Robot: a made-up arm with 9 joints. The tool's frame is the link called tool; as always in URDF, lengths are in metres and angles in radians. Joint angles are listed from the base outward.
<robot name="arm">
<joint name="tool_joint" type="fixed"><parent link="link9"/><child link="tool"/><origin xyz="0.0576 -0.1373 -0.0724" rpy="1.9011 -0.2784 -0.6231"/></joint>
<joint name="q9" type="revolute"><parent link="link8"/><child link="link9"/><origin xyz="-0.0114 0.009 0.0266"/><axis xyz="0 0 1"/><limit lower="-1.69" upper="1.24"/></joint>
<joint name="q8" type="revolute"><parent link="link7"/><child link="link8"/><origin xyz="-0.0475 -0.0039 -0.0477"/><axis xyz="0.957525 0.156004 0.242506"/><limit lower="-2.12" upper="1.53"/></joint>
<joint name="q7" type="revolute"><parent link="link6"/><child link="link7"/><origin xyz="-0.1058 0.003 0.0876"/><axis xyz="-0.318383 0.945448 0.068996"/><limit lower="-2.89" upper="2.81"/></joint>
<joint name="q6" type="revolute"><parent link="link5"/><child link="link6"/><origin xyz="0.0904 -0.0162 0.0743"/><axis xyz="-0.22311 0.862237 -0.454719"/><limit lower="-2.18" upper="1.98"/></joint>
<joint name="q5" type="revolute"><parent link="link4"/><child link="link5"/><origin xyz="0.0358 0.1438 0.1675"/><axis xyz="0 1 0"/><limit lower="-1.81" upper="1.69"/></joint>
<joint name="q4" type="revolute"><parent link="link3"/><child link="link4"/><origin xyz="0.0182 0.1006 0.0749"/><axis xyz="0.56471 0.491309 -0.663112"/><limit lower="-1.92" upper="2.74"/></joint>
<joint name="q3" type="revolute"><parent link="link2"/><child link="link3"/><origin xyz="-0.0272 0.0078 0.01"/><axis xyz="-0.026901 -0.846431 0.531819"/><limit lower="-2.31" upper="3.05"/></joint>
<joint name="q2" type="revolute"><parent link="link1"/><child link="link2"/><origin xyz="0.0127 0.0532 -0.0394"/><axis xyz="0 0 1"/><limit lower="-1.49" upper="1.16"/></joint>
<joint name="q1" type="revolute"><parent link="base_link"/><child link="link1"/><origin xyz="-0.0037 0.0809 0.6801"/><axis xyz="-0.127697 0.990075 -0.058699"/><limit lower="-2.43" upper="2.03"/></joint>
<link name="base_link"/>
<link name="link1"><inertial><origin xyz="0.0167 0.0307 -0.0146"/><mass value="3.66"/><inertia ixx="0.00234" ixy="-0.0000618" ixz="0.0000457" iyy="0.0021" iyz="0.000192" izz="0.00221"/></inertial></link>
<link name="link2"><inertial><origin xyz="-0.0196 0.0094 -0.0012"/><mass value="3.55"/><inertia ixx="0.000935" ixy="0" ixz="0" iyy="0.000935" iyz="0" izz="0.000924"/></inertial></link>
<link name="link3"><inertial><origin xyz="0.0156 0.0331 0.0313"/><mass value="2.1"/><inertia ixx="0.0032" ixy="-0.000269" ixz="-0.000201" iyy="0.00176" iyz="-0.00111" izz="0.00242"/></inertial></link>
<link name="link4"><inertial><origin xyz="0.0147 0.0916 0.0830"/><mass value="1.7"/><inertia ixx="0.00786" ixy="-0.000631" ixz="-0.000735" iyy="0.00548" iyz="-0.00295" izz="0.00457"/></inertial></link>
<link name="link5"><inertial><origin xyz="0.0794 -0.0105 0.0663"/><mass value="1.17"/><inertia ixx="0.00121" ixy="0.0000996" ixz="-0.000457" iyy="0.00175" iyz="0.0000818" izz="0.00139"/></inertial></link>
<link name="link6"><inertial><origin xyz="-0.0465 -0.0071 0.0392"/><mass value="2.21"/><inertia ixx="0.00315" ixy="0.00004" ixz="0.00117" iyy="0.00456" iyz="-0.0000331" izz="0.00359"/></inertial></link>
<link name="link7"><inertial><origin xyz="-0.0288 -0.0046 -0.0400"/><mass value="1.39"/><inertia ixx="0.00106" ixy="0" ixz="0.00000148" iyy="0.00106" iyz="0" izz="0.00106"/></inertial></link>
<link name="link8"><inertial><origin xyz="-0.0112 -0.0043 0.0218"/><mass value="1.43"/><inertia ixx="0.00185" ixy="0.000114" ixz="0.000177" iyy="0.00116" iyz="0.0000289" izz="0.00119"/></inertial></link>
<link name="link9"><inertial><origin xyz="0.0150 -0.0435 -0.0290"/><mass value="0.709"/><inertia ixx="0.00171" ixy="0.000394" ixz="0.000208" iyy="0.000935" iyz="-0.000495" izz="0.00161"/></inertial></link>
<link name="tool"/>
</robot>
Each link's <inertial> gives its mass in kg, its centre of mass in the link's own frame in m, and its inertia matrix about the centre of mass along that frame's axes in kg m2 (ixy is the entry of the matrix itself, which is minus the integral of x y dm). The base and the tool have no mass. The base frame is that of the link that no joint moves.
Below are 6 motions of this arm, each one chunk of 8 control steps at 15 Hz.
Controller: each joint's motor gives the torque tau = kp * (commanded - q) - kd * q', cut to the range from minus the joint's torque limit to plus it. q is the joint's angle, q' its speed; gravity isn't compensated. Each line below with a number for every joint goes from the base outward.
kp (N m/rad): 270 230 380 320 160 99 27 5.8 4.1
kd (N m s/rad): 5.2 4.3 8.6 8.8 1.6 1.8 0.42 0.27 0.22
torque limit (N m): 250 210 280 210 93 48 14 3.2 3.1
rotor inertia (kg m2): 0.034 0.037 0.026 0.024 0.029 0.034 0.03 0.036 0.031
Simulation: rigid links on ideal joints. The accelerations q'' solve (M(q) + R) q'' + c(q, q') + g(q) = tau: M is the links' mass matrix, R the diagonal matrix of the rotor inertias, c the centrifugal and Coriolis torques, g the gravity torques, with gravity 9.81 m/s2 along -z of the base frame. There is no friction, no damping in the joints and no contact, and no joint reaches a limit. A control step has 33 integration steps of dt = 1/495 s. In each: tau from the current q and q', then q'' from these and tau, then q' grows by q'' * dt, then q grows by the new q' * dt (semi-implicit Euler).
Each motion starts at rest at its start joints. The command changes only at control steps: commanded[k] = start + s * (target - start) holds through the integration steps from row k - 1 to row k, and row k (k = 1, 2, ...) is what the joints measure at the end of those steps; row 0 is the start. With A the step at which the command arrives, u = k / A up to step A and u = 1 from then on. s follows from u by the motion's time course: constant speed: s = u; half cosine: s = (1 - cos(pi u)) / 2; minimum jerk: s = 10 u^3 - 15 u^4 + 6 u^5; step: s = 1 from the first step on.
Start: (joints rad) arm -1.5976 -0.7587 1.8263 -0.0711 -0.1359 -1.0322 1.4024 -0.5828 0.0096
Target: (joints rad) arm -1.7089 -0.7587 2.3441 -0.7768 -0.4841 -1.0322 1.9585 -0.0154 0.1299
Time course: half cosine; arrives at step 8
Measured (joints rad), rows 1 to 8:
1: -1.5701 -0.7287 1.8384 -0.0880 -0.1387 -1.0004 1.4519 -0.5753 0.0114
2: -1.5397 -0.6723 1.8856 -0.1391 -0.1670 -0.9686 1.5961 -0.5229 0.0112
3: -1.5342 -0.6376 1.9746 -0.2428 -0.2258 -0.9578 1.7203 -0.4108 0.0047
4: -1.5629 -0.6410 2.0880 -0.3845 -0.3021 -0.9601 1.8002 -0.2699 -0.0033
5: -1.6132 -0.6724 2.2003 -0.5355 -0.3771 -0.9730 1.8857 -0.1439 -0.0007
6: -1.6605 -0.7066 2.2883 -0.6643 -0.4374 -0.9906 1.9575 -0.0579 0.0207
7: -1.6791 -0.7210 2.3417 -0.7475 -0.4771 -1.0085 1.9830 -0.0115 0.0574
8: -1.6634 -0.7177 2.3551 -0.7722 -0.4863 -1.0165 1.9731 0.0079 0.0949

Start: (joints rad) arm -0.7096 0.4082 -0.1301 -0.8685 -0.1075 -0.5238 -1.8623 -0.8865 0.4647
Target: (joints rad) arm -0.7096 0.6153 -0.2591 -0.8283 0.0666 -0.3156 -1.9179 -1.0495 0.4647
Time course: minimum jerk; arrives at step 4
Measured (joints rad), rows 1 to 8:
1: -0.7380 0.4315 -0.1321 -0.8862 -0.0765 -0.4990 -1.8481 -0.8958 0.4568
2: -0.7776 0.5521 -0.1552 -0.8985 -0.0030 -0.3959 -1.8466 -0.9352 0.4375
3: -0.8030 0.6878 -0.1740 -0.9044 0.0433 -0.3073 -1.9177 -1.0206 0.4284
4: -0.8221 0.7345 -0.1670 -0.9165 0.0307 -0.3033 -1.9486 -1.1214 0.4374
5: -0.8344 0.7310 -0.1654 -0.9235 0.0314 -0.3128 -1.8967 -1.1803 0.4462
6: -0.8306 0.7070 -0.1789 -0.9170 0.0449 -0.3084 -1.8751 -1.1775 0.4451
7: -0.8051 0.6805 -0.1997 -0.8988 0.0550 -0.3059 -1.9050 -1.1369 0.4383
8: -0.7744 0.6591 -0.2197 -0.8784 0.0617 -0.3089 -1.9172 -1.0912 0.4322

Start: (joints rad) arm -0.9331 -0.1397 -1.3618 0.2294 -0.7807 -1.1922 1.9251 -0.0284 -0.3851
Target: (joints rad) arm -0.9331 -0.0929 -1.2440 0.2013 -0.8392 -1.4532 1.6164 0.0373 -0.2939
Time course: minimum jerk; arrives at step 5
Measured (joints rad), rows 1 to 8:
1: -0.9046 -0.1372 -1.3655 0.2371 -0.7948 -1.2359 1.8765 -0.0222 -0.3876
2: -0.8559 -0.1359 -1.3698 0.2429 -0.8022 -1.3464 1.7432 -0.0088 -0.3832
3: -0.8264 -0.1385 -1.3533 0.2468 -0.8183 -1.4755 1.5760 0.0167 -0.3590
4: -0.8315 -0.1391 -1.3249 0.2438 -0.8304 -1.5480 1.4736 0.0606 -0.3179
5: -0.8540 -0.1285 -1.3008 0.2361 -0.8322 -1.5274 1.5096 0.1068 -0.2738
6: -0.8739 -0.1075 -1.2802 0.2263 -0.8311 -1.4753 1.5985 0.1233 -0.2546
7: -0.8864 -0.0874 -1.2652 0.2156 -0.8364 -1.4593 1.6145 0.0992 -0.2714
8: -0.8869 -0.0814 -1.2625 0.2112 -0.8403 -1.4725 1.5724 0.0566 -0.3044

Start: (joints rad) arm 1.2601 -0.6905 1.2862 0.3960 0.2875 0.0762 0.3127 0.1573 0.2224
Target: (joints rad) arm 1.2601 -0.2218 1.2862 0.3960 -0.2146 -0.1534 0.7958 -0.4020 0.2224
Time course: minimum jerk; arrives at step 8
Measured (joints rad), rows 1 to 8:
1: 1.2676 -0.7303 1.2788 0.3933 0.2859 0.0401 0.2968 0.1626 0.2244
2: 1.3074 -0.7784 1.2521 0.3808 0.2489 0.0245 0.2638 0.1621 0.2434
3: 1.3567 -0.7678 1.2114 0.3843 0.1845 0.0153 0.3329 0.1090 0.2911
4: 1.3854 -0.6689 1.1757 0.4103 0.0882 -0.0210 0.4943 -0.0209 0.3512
5: 1.3770 -0.5041 1.1743 0.4349 -0.0275 -0.0698 0.6589 -0.1999 0.3892
6: 1.3319 -0.3377 1.2146 0.4353 -0.1383 -0.1237 0.7750 -0.3647 0.3771
7: 1.2624 -0.2230 1.2758 0.4134 -0.2182 -0.1802 0.8040 -0.4606 0.3163
8: 1.1934 -0.1803 1.3291 0.3835 -0.2603 -0.2288 0.7631 -0.4734 0.2340

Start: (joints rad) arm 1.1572 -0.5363 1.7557 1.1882 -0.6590 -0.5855 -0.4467 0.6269 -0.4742
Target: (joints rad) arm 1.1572 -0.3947 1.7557 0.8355 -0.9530 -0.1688 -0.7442 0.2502 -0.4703
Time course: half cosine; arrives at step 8
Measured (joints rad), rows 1 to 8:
1: 1.1535 -0.5674 1.7490 1.1918 -0.6748 -0.6161 -0.4223 0.6246 -0.4860
2: 1.1751 -0.5940 1.7318 1.1551 -0.7092 -0.5882 -0.4438 0.6129 -0.5204
3: 1.1892 -0.5847 1.7203 1.0972 -0.7533 -0.4957 -0.5447 0.5774 -0.5579
4: 1.1819 -0.5487 1.7231 1.0293 -0.8151 -0.4108 -0.6187 0.5125 -0.5736
5: 1.1603 -0.5076 1.7372 0.9555 -0.8797 -0.3254 -0.6399 0.4241 -0.5641
6: 1.1333 -0.4743 1.7556 0.8858 -0.9368 -0.2501 -0.6596 0.3218 -0.5445
7: 1.1093 -0.4534 1.7716 0.8350 -0.9769 -0.2070 -0.6808 0.2278 -0.5274
8: 1.0963 -0.4461 1.7803 0.8138 -0.9902 -0.1975 -0.6752 0.1688 -0.5192

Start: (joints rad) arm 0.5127 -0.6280 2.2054 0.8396 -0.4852 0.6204 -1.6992 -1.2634 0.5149
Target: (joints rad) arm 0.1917 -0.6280 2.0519 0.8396 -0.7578 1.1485 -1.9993 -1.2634 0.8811
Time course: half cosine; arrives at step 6
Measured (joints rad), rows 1 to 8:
1: 0.4684 -0.6450 2.2058 0.8401 -0.5087 0.6456 -1.7005 -1.2576 0.5166
2: 0.3743 -0.6686 2.1958 0.8081 -0.5884 0.7467 -1.7338 -1.2440 0.5290
3: 0.2513 -0.6799 2.1836 0.7705 -0.6874 0.8723 -1.8121 -1.2358 0.5711
4: 0.1341 -0.6687 2.1725 0.7428 -0.7823 0.9854 -1.8768 -1.2336 0.6449
5: 0.0512 -0.6404 2.1668 0.7282 -0.8479 1.0621 -1.9130 -1.2294 0.7343
6: 0.0201 -0.6107 2.1695 0.7246 -0.8689 1.0810 -1.9267 -1.2189 0.8107
7: 0.0284 -0.5909 2.1690 0.7322 -0.8606 1.0791 -1.9262 -1.2039 0.8508
8: 0.0535 -0.5876 2.1545 0.7493 -0.8439 1.0905 -1.9355 -1.1928 0.8550

